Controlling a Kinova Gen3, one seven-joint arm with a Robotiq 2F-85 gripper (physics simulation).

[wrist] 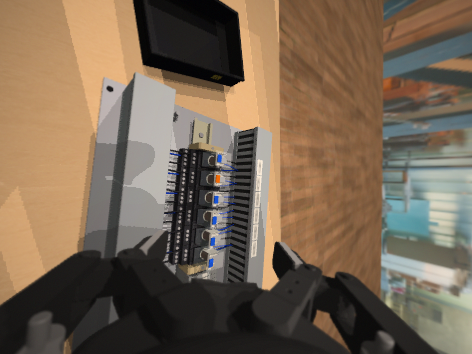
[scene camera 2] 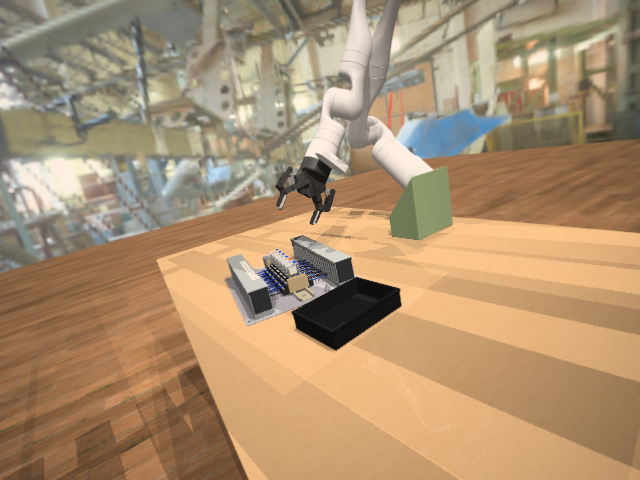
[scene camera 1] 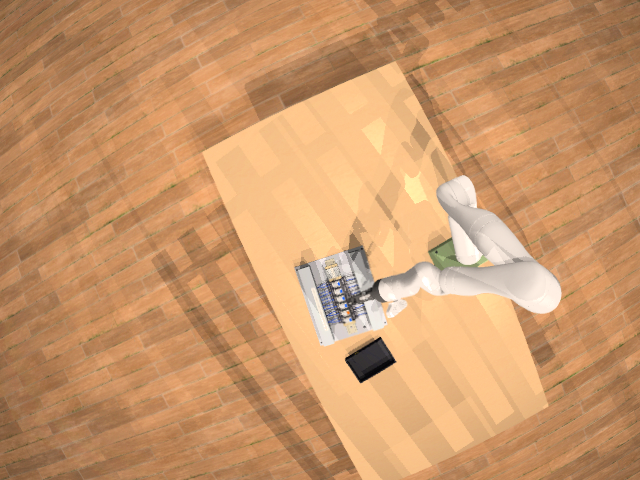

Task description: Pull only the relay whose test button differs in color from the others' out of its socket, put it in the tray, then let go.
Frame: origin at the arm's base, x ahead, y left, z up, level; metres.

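Seen in the pictures: gripper, fingertip midpoint: [wrist: 221, 247] [scene camera 2: 295, 217] [scene camera 1: 358, 296]; arm's base, link origin: [scene camera 2: 424, 186] [scene camera 1: 468, 254].
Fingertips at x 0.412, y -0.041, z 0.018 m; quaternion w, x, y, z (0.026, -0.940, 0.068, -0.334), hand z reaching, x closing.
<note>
Pixels of each thing's top centre, then the offset from my fingertips to it.
- relay with the orange test button, top centre: [wrist: 222, 179] [scene camera 2: 287, 259] [scene camera 1: 346, 313] 0.079 m down, 0.068 m ahead, 0.050 m left
- black tray, top centre: [scene camera 2: 345, 299] [wrist: 202, 28] [scene camera 1: 371, 361] 0.114 m down, 0.064 m ahead, 0.270 m left
- grey panel, top centre: [wrist: 196, 211] [scene camera 2: 285, 276] [scene camera 1: 341, 297] 0.138 m down, 0.061 m ahead, 0.002 m right
The relay with the orange test button [scene camera 1: 348, 312] [scene camera 2: 290, 259] [wrist: 214, 178] sits in its socket, second from the tray end of the row. The other relays [wrist: 212, 199] have blue buttons and stand in the same row. The black tray [scene camera 1: 370, 360] [scene camera 2: 316, 329] [wrist: 187, 72] stands off the panel's end and looks empty. My gripper [scene camera 1: 356, 299] [scene camera 2: 296, 214] [wrist: 221, 247] is open and empty. It is tilted and hangs well above the panel, clear of the relays. In the wrist view its fingers appear around the row's far end, away from the tray.
The row stands on a grey panel [scene camera 2: 281, 304] [wrist: 107, 100] between two raised wire ducts [wrist: 150, 130] [wrist: 250, 200]. Blue and black wires run from the sockets to the ducts. A green wedge-shaped base [scene camera 1: 442, 254] [scene camera 2: 431, 206] carries the arm on the table.
</note>
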